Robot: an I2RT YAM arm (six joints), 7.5 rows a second.
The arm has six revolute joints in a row. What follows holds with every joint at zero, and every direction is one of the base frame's.
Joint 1 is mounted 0.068 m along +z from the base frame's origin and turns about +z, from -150 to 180 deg.
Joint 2 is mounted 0.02 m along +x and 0.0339 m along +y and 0.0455 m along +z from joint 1 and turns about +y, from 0 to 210 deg.
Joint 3 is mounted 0.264 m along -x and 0.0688 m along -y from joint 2 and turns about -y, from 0 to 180 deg.
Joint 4 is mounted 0.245 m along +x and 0.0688 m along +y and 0.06 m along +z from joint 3 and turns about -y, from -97 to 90 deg.
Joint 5 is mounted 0.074 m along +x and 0.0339 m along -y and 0.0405 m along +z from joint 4 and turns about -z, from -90 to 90 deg.
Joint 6 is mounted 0.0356 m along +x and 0.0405 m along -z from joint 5 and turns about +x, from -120 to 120 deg.
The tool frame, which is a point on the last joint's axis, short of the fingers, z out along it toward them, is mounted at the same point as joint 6; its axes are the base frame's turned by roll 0, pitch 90 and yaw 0 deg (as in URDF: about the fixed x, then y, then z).
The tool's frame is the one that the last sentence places.
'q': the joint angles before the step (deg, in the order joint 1, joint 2, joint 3, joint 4, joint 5, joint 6). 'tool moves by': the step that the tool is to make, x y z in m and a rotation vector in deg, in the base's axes. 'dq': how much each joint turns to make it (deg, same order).
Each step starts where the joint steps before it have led.
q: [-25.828, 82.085, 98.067, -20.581, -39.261, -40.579]
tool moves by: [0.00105, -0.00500, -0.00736, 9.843, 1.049, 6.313]
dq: [-1.454, -0.035, -2.920, 4.970, -8.293, 10.786]
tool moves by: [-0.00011, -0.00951, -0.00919, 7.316, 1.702, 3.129]
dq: [-1.956, 0.044, -2.979, 4.644, -5.259, 8.566]
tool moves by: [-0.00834, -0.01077, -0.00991, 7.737, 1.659, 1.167]
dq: [-2.770, -1.461, -4.821, 6.282, -3.887, 10.145]
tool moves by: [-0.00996, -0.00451, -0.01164, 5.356, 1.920, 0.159]
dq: [-1.854, -2.166, -4.931, 3.824, -1.858, 6.609]
